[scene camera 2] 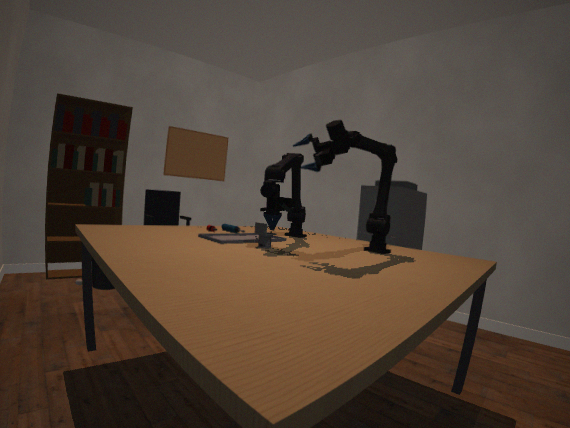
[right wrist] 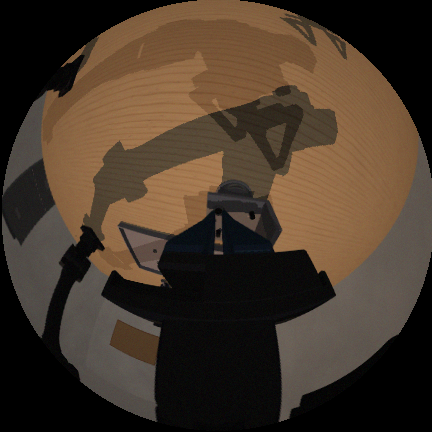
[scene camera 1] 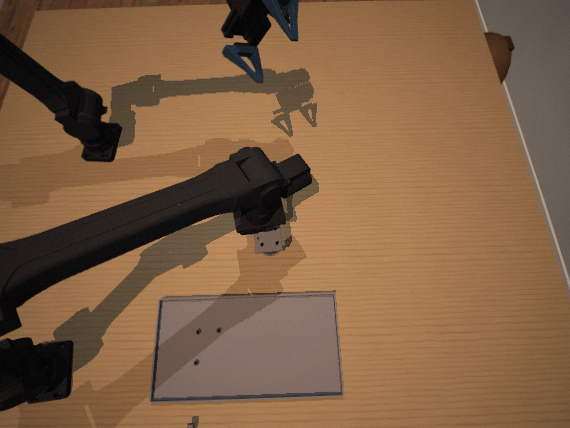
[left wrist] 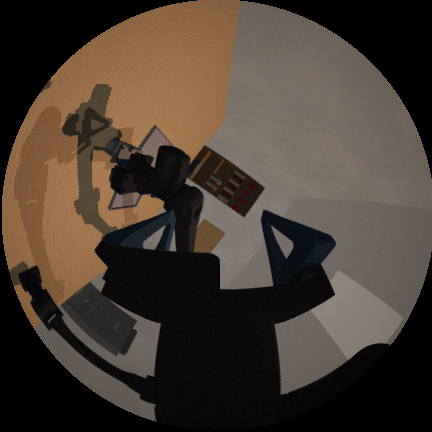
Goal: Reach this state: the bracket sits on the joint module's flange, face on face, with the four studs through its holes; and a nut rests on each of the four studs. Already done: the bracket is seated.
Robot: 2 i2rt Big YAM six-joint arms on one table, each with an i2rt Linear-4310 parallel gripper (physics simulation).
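Frame: origin at the left arm's base, x left, y back, z up, level; metres.
Seen in the pictures: left gripper, fingertip midpoint: (scene camera 2: 296,156) (scene camera 1: 276,63) (left wrist: 217,214); right gripper, fingertip midpoint: (scene camera 2: 272,230) (right wrist: 218,214) (scene camera 1: 258,228) (left wrist: 118,160); left arm's base at its link origin: (scene camera 2: 377,251) (scene camera 1: 103,143); right arm's base at its link origin: (scene camera 2: 295,236) (right wrist: 92,236) (scene camera 1: 53,370).
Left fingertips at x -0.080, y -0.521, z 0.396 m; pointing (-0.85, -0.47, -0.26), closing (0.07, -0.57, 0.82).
Offsets run from my left fingertips to a thing's top centre. "*": to the spot under its first point.
The grey bracket (scene camera 1: 270,241) sits on the joint module {dy +0.017, dx -0.192, dz -0.322 m} (right wrist: 234,187) in the middle of the table. My right gripper (right wrist: 218,214) hangs right over the bracket's face {* dy +0.015, dx -0.171, dz -0.330 m} (right wrist: 241,209), shut on a small dark nut {* dy +0.032, dx -0.209, dz -0.324 m} (right wrist: 217,232). In scene camera 1 its wrist hides the fingers. Three more nuts {dy +0.167, dx -0.412, dz -0.387 m} (scene camera 1: 198,331) {dy +0.121, dx -0.406, dz -0.387 m} (scene camera 1: 219,329) {dy +0.163, dx -0.477, dz -0.387 m} (scene camera 1: 196,362) lie on the grey tray {dy +0.052, dx -0.433, dz -0.380 m} (scene camera 1: 246,345). I cannot tell whether any stud carries a nut. My left gripper (scene camera 1: 262,36) is open and empty, held high at the far side of the table; it also shows in the left wrist view (left wrist: 225,238).
The tray lies just in front of the bracket. The right arm (scene camera 1: 137,216) stretches across the table from the left. A red item {dy +0.017, dx -0.734, dz -0.361 m} (scene camera 2: 211,228) and a blue one {* dy +0.129, dx -0.711, dz -0.373 m} (scene camera 2: 230,228) lie beyond the tray. A small grey part {* dy +0.152, dx -0.592, dz -0.380 m} (scene camera 1: 192,421) lies at the near edge.
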